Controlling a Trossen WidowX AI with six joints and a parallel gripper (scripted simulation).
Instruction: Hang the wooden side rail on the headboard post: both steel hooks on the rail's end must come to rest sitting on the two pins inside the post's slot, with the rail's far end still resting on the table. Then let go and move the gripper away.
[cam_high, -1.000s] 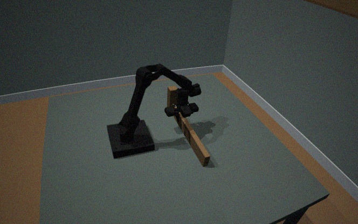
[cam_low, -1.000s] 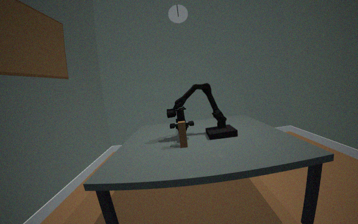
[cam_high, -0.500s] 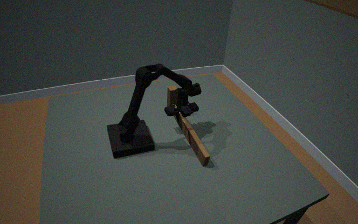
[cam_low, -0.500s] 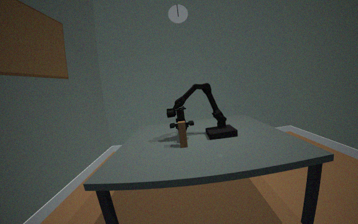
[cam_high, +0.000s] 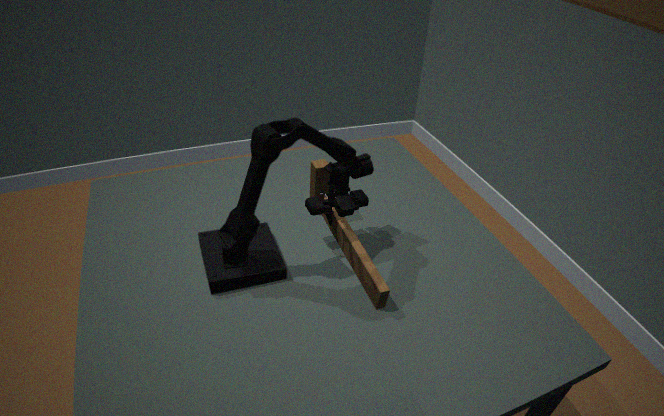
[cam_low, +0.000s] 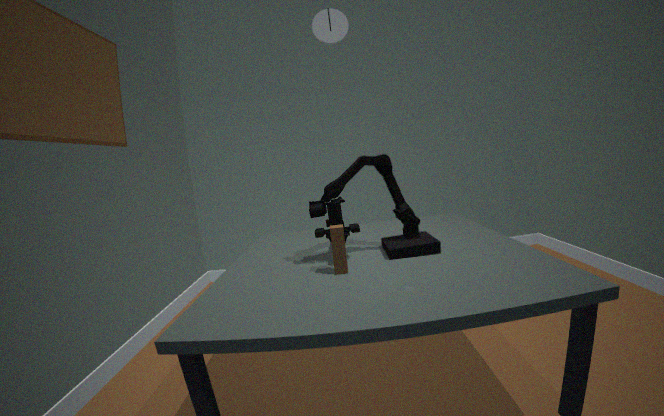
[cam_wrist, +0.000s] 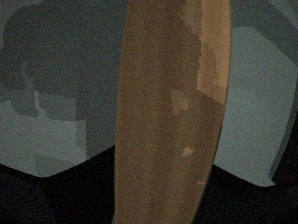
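My gripper tip is now 1 cm past the headboard post, 15 cm to the right of it and 4 cm below it.
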